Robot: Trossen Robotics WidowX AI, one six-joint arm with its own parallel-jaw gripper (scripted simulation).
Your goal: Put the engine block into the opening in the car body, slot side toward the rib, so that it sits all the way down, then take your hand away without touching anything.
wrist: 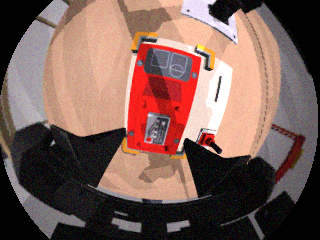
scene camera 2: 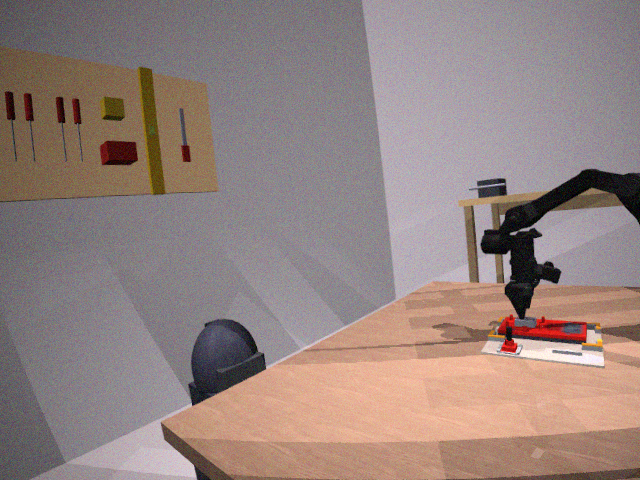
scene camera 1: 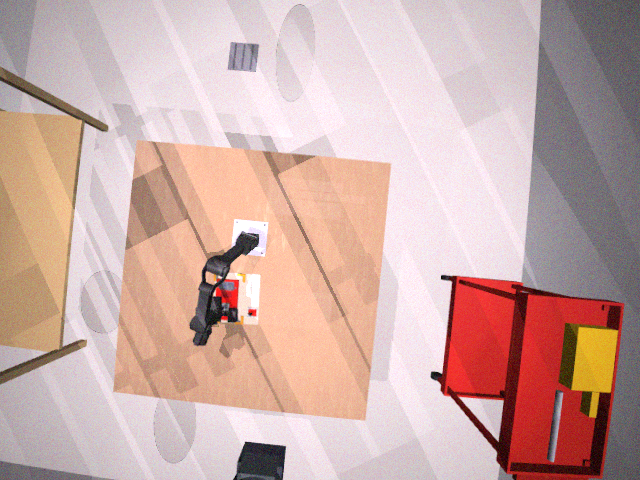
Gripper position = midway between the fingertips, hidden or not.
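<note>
The red car body [scene camera 2: 569, 332] is here, and the wrist view shows me the body too [wrist: 164, 81]. As for my gripper [scene camera 2: 524, 313], which I also see in the wrist view [wrist: 155, 136], it is open. My gripper holds nothing.
</note>
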